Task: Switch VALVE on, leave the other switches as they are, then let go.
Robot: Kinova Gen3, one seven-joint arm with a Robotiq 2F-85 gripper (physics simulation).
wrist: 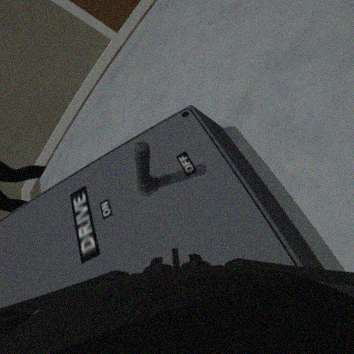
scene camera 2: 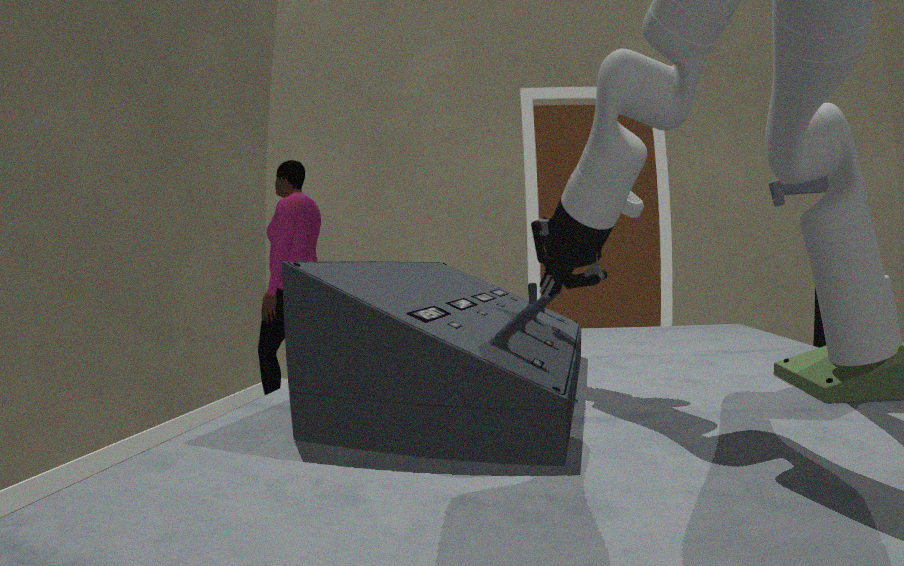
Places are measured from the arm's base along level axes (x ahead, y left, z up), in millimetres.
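Pixels of known places: gripper, between the fingertips: (wrist: pixel 175 263) (scene camera 2: pixel 546 292); arm's base, origin of its link: (scene camera 2: pixel 862 354).
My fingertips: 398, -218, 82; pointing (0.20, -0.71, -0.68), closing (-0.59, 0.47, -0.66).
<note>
Ahead of a thing's pixels: the offset from my fingertips to its top centre, as dx, dy, dz. "spot": to the spot under its first point. Level surfaces: height alone.
The grey sloped switch console (scene camera 2: pixel 426 386) (wrist: pixel 145 235) carries a row of labelled levers. In the wrist view a label reading DRIVE @[spot: +54, -113, -5] (wrist: pixel 85 225) shows, with an upstanding lever @[-25, -94, +5] (wrist: pixel 143 165) between its ON plate @[spot: +30, -110, -15] (wrist: pixel 106 209) and its OFF plate @[spot: -44, -86, -50] (wrist: pixel 187 164). The VALVE label cannot be read in either view. In the scene view the nearest lever @[+84, +249, +5] (scene camera 2: pixel 515 325) slants up toward the gripper. My gripper (scene camera 2: pixel 548 286) (wrist: pixel 175 263) is shut and empty, its fingertips near the tops of the levers; whether it touches one cannot be told. The levers below it are partly hidden.
The console stands on a pale table @[dz -124] (scene camera 2: pixel 373 513) (wrist: pixel 270 65). The arm's green base (scene camera 2: pixel 807 380) is at the right. A person in a pink top (scene camera 2: pixel 293 226) stands behind the console at the left. A brown door (scene camera 2: pixel 563 153) is in the back wall.
</note>
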